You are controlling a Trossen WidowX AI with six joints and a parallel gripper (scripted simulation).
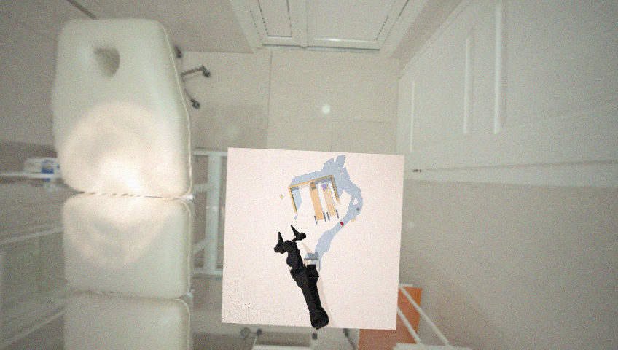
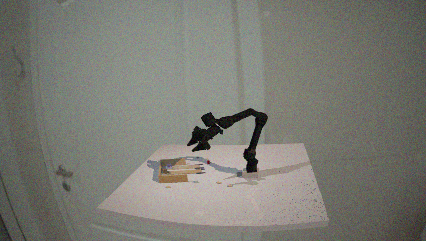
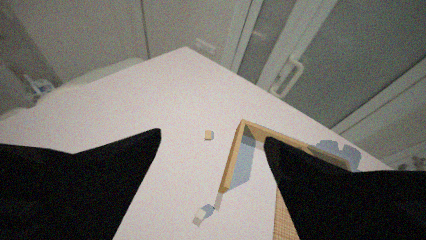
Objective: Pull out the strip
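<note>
Now: the small red block 80 mm behind my gripper tip, 380 mm to the right of it and 240 mm below it. Also, from my gripper tip: strip 90 mm ahead, 200 mm to the right, 240 mm below; then small grey cylinder 20 mm ahead, 500 mm to the right, 240 mm below.
</note>
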